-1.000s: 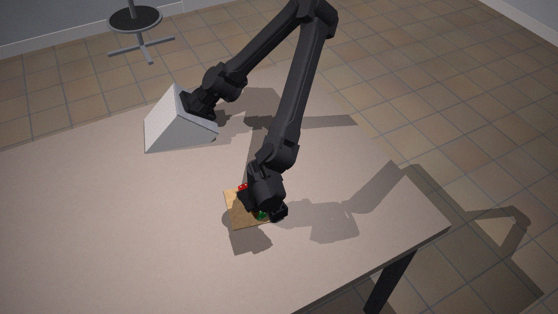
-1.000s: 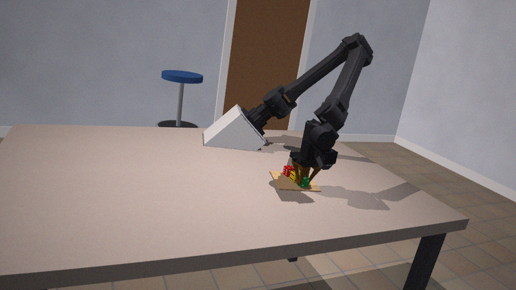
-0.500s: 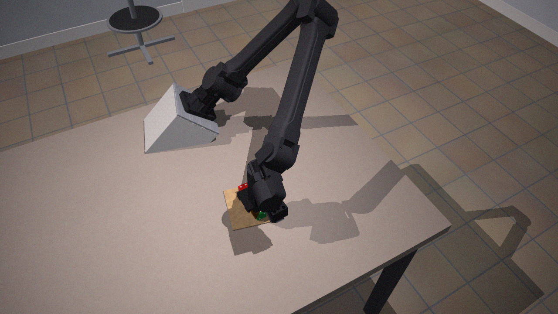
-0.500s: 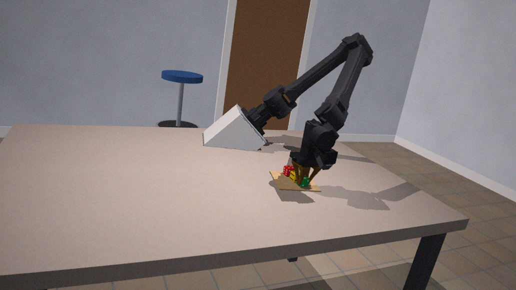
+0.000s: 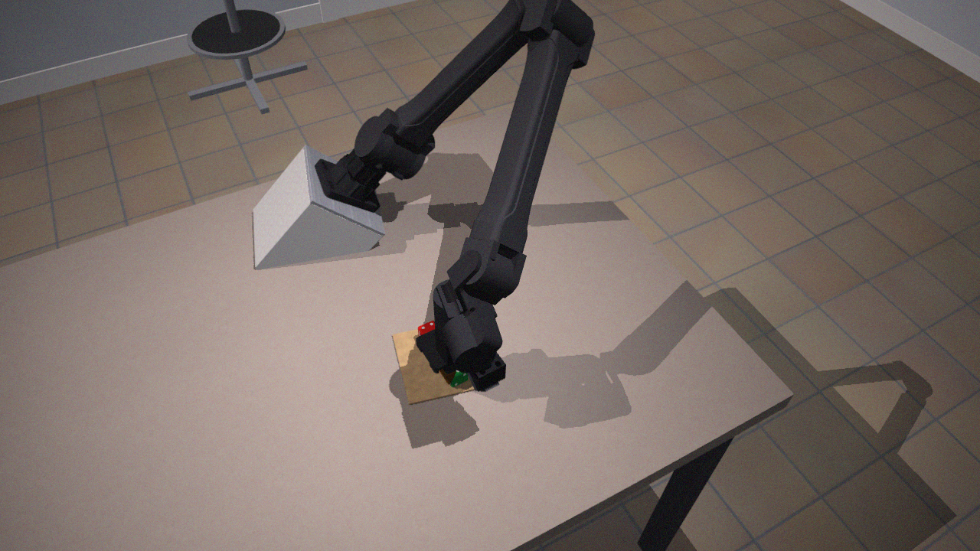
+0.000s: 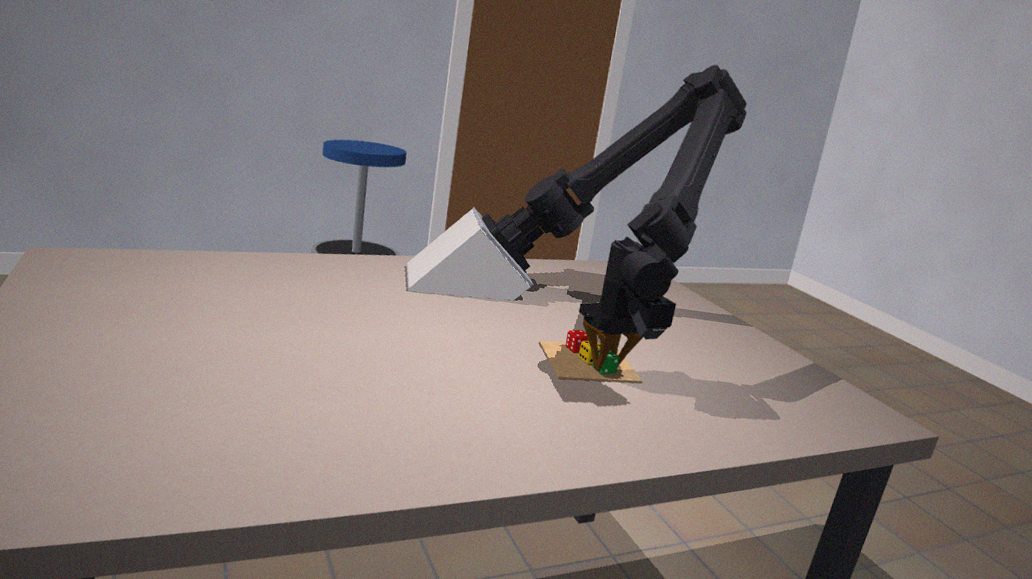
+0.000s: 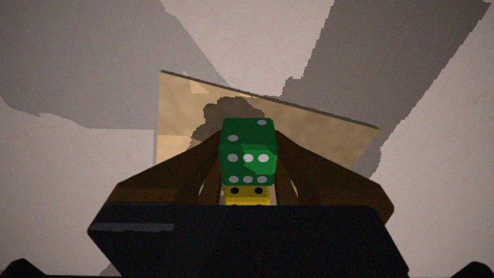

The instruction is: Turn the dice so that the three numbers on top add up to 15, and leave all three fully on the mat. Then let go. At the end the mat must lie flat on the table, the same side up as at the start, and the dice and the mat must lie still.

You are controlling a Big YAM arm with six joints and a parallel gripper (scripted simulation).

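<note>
Right now my hand is right at the green die. Round my hand: yellow die 5 cm behind, 1 cm to the right; then tan mat 5 cm behind, 1 cm to the right, 2 cm below; then red die 9 cm behind, 1 cm to the right.
</note>
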